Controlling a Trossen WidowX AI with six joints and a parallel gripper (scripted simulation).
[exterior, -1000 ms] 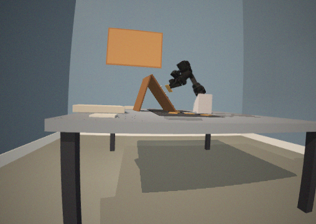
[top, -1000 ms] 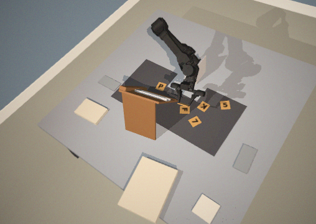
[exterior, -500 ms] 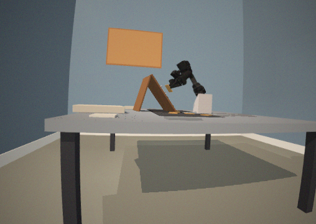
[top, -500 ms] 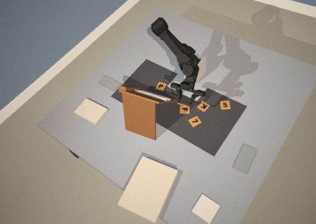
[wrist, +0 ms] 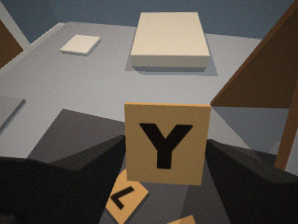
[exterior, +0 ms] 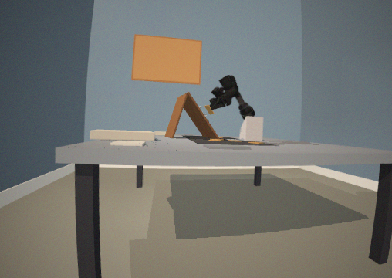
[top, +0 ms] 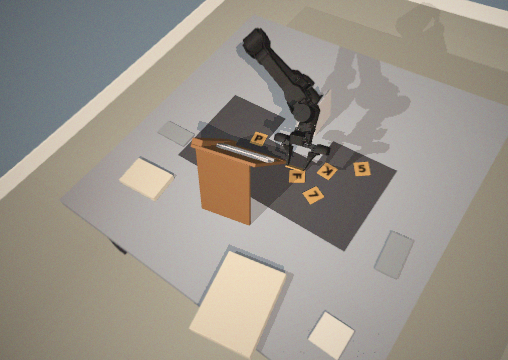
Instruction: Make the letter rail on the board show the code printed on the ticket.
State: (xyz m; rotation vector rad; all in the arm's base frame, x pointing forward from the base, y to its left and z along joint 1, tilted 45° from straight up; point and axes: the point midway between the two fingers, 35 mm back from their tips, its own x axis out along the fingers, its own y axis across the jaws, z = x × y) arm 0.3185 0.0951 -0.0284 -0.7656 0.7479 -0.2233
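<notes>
Now: the y tile right at my gripper tip. Round my gripper tip: white ticket (170 mm to the right, 90 mm below, 50 mm behind); then f tile (170 mm below, 70 mm behind, 40 mm to the right); then k tile (170 mm below, 140 mm behind, 60 mm to the left).
</notes>
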